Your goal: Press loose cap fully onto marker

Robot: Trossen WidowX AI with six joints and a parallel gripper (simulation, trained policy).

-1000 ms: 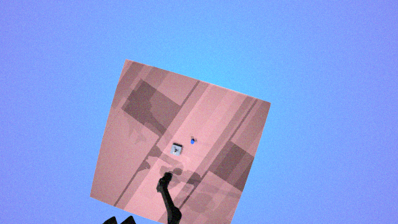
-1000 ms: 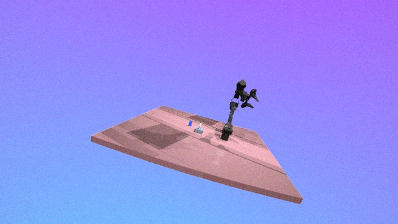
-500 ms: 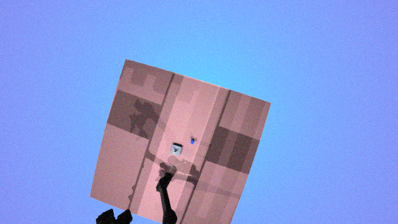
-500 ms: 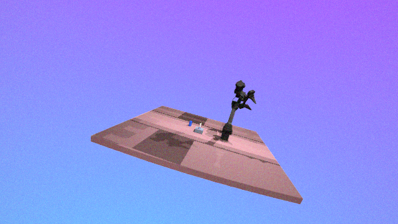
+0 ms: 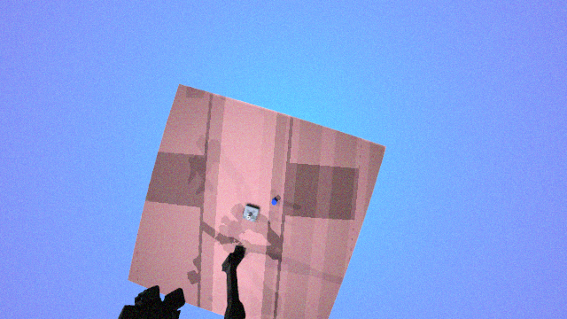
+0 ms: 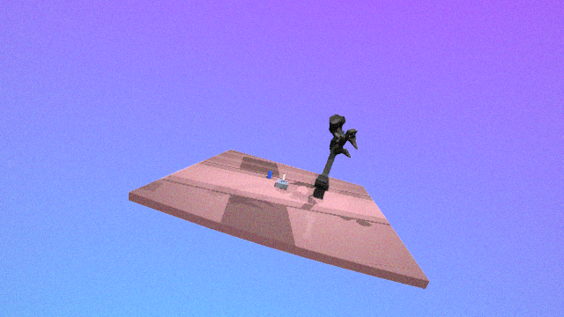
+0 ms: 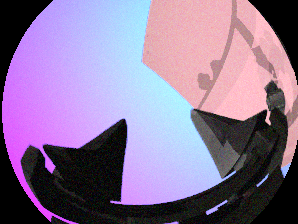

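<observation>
My gripper tip is now 45 cm short of the blue cap, 33 cm to the left of it and 33 cm above it. Round my gripper tip: grey holder block (34 cm below, 34 cm ahead, 23 cm to the right).
</observation>
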